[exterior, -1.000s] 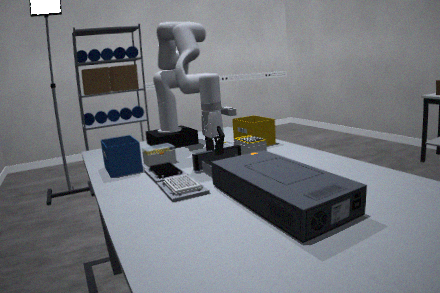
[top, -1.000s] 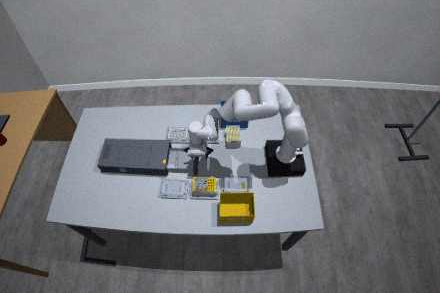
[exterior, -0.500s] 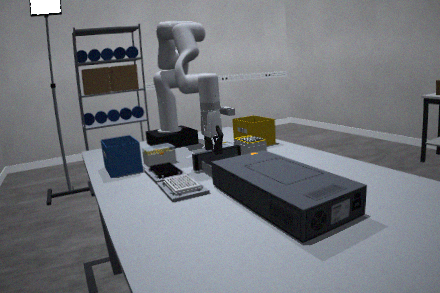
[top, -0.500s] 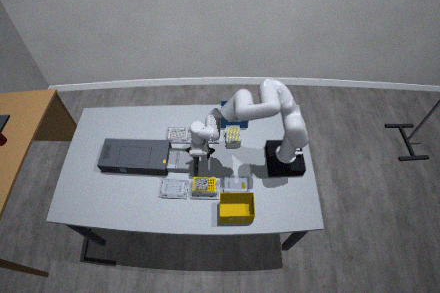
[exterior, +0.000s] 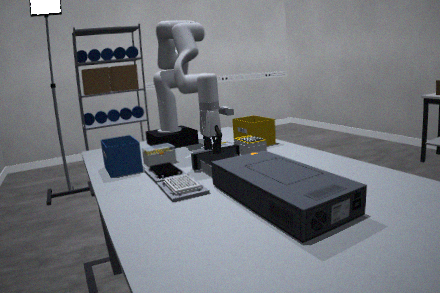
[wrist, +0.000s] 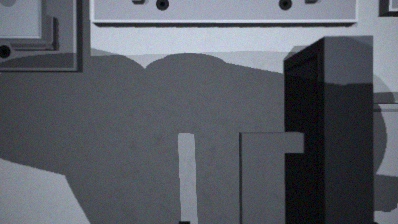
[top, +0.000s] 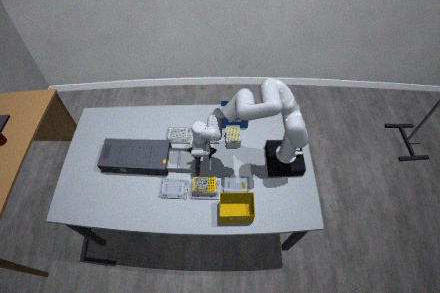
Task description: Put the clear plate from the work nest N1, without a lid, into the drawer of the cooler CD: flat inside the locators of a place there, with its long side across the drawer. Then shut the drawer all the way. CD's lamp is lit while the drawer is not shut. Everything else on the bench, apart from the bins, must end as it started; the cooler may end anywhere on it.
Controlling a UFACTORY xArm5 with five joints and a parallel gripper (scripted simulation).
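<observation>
The clear plate lies 17 cm ahead of my hand, 18 cm to the left of it and 5 cm below it. From my hand the other things lie so: black plate: 2 cm behind, 20 cm to the right, 5 cm below; then yellow tip rack: 2 cm behind, 18 cm to the left, 1 cm below; then cooler drawer: 13 cm ahead, 1 cm to the right, 3 cm below.
</observation>
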